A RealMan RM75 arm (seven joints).
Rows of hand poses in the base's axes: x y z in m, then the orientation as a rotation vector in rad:
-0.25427, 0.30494, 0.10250, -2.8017, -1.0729, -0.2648
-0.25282, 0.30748, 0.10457, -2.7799, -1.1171, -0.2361
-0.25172, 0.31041, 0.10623, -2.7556, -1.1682, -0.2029
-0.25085, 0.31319, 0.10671, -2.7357, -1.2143, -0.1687
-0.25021, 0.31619, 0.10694, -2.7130, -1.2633, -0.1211
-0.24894, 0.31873, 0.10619, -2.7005, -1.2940, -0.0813
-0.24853, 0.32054, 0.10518, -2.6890, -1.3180, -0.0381
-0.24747, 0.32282, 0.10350, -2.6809, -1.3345, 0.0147
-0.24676, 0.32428, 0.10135, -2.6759, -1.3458, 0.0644
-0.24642, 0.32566, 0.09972, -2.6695, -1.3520, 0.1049
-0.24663, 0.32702, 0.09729, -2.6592, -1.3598, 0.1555
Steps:
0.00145, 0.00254, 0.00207, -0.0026, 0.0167, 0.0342
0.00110, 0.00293, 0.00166, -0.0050, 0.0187, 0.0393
0.00087, 0.00278, 0.00048, -0.0082, 0.0185, 0.0350
0.00064, 0.00300, 0.00023, -0.0112, 0.0267, 0.0382
0.00127, 0.00254, -0.00075, -0.0118, 0.0219, 0.0239
0.00041, 0.00181, -0.00101, -0.0116, 0.0248, 0.0198
0.00106, 0.00228, -0.00168, -0.0150, 0.0307, 0.0148
0.00071, 0.00146, -0.00215, -0.0155, 0.0285, 0.0106
0.00034, 0.00138, -0.00163, -0.0102, 0.0246, 0.0075
-0.00021, 0.00136, -0.00243, -0.0116, 0.0313, 0.0101

